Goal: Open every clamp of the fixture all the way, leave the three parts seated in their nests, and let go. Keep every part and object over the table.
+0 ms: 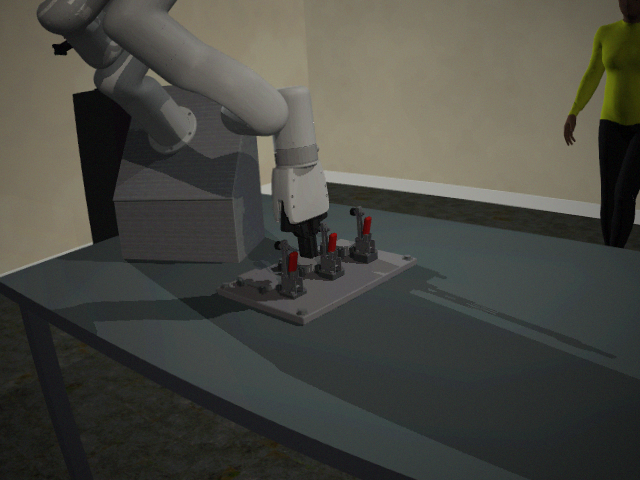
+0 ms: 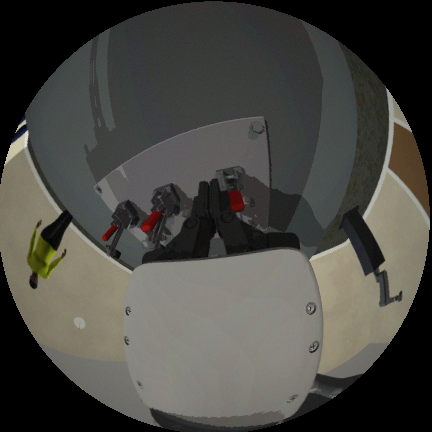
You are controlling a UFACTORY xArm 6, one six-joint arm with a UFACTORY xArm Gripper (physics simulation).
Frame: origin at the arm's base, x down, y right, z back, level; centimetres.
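Seen in the pictures: gripper, fingertip midpoint: [image 1: 309, 256] [image 2: 211, 191]; arm's base at its link origin: [image 1: 173, 130].
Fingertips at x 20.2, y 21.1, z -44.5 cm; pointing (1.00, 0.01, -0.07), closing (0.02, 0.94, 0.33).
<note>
Pixels of each thing's top centre, then the offset from my fingertips to it. "*": a spot on its surface instead.
- fixture plate at its top centre: [image 2: 174, 206] [image 1: 320, 272] dx +7.4, dy -10.5, dz +3.1 cm
- middle clamp at a spot on its surface: [image 2: 165, 200] [image 1: 329, 263] * dx +4.4, dy -8.4, dz -0.2 cm
- far clamp at a spot on its surface: [image 1: 364, 251] [image 2: 124, 211] * dx +5.2, dy -19.0, dz -3.4 cm
The fixture plate [image 1: 330, 297] [image 2: 215, 145] lies on the table with three clamps in a row. The near clamp [image 1: 293, 286] [image 2: 230, 179], the middle clamp [image 1: 330, 268] [image 2: 165, 200] and the far clamp [image 1: 364, 251] [image 2: 124, 215] have red handles, and their arms appear raised upright. Small grey parts are hard to make out; one [image 1: 307, 268] shows between the near and middle clamps, another [image 1: 343, 251] behind the middle clamp. My gripper [image 1: 309, 254] [image 2: 211, 191] is shut and empty, pointing down low over the plate behind the middle clamp; contact cannot be told.
The robot's grey pedestal [image 1: 175, 227] stands behind the plate's left side. The table's front edge [image 1: 206, 397] runs across the lower left. A person in a yellow top [image 1: 617, 77] [image 2: 43, 255] stands beyond the table. The raised clamp arms stand close around my fingers.
</note>
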